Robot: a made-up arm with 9 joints.
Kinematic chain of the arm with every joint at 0, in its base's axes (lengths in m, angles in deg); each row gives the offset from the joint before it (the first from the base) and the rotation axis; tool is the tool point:
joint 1: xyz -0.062 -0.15 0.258 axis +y
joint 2: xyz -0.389 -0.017 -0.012 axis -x
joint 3: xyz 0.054 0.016 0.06 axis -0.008 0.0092 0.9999
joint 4: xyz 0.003 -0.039 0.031 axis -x
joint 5: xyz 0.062 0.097 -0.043 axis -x
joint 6: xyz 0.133 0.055 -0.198 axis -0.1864 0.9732 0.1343
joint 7: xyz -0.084 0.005 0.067 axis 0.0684 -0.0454 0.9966
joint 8: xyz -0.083 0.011 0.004 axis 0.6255 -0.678 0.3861
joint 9: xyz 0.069 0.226 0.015 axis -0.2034 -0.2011 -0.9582
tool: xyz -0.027 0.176 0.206
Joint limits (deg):
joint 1: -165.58..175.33
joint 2: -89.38..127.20
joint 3: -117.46..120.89
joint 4: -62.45..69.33
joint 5: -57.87..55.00
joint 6: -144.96..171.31
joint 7: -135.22..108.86
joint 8: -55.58..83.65
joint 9: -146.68..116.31
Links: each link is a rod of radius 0.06 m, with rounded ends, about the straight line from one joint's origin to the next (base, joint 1, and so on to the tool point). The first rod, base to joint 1, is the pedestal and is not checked.
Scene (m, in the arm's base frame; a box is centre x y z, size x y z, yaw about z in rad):
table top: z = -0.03
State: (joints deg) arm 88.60 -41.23 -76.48 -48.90 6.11 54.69 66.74 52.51 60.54
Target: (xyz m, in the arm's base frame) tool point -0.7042 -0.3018 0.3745
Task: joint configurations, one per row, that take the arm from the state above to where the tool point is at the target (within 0.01 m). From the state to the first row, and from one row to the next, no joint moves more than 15 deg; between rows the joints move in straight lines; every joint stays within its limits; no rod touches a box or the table.
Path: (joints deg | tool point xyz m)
1: 82.60 -52.40 -73.65 -52.57 0.58 57.74 73.21 61.56 58.62 | -0.3334 -0.6846 0.7122
2: 76.61 -63.57 -70.82 -56.23 -4.95 60.80 79.67 70.61 56.71 | -0.5922 -0.5248 0.5839
3: 70.61 -74.75 -67.99 -59.90 -10.48 63.85 86.14 79.67 54.79 | -0.7042 -0.3017 0.3745

